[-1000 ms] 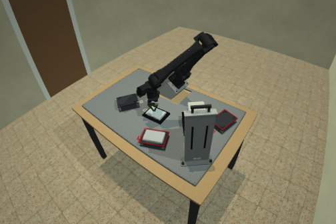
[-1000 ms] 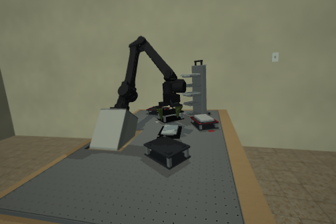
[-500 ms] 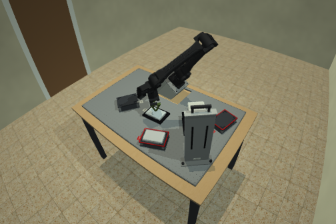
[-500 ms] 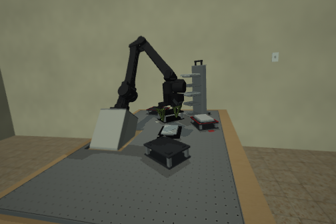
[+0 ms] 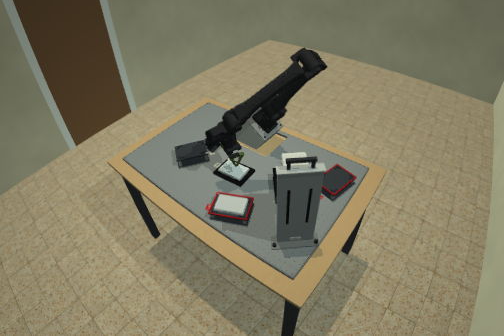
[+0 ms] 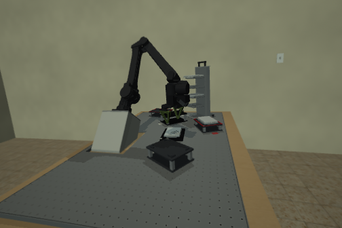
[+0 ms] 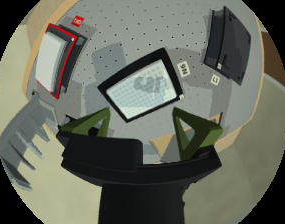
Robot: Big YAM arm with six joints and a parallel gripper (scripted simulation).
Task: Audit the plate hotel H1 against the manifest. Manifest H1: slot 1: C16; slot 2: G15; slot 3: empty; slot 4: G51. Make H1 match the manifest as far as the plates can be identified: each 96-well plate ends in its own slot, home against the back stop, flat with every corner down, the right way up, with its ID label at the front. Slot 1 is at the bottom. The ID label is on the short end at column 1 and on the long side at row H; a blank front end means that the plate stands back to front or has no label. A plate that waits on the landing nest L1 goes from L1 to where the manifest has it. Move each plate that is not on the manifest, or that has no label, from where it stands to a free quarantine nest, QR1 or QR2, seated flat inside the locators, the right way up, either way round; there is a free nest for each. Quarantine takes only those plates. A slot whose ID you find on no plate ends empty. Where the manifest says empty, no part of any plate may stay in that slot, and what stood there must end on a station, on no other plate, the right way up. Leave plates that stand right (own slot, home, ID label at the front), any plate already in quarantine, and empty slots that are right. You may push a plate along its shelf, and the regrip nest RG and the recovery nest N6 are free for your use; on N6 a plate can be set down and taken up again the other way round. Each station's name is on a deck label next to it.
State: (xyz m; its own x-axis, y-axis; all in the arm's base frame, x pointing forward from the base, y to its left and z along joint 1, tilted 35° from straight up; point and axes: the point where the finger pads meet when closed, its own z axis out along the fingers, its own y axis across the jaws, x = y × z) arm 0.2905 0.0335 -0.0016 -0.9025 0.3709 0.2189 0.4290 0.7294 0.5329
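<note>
My gripper is now 90 mm above the black recovery nest N6. Also, from my hand: N6 deck label (10 mm ahead, 110 mm to the right, 90 mm below); then grey plate hotel H1 (150 mm ahead, 440 mm to the left, 100 mm above); then red-rimmed quarantine nest (190 mm ahead, 150 mm to the left, 60 mm below).
</note>
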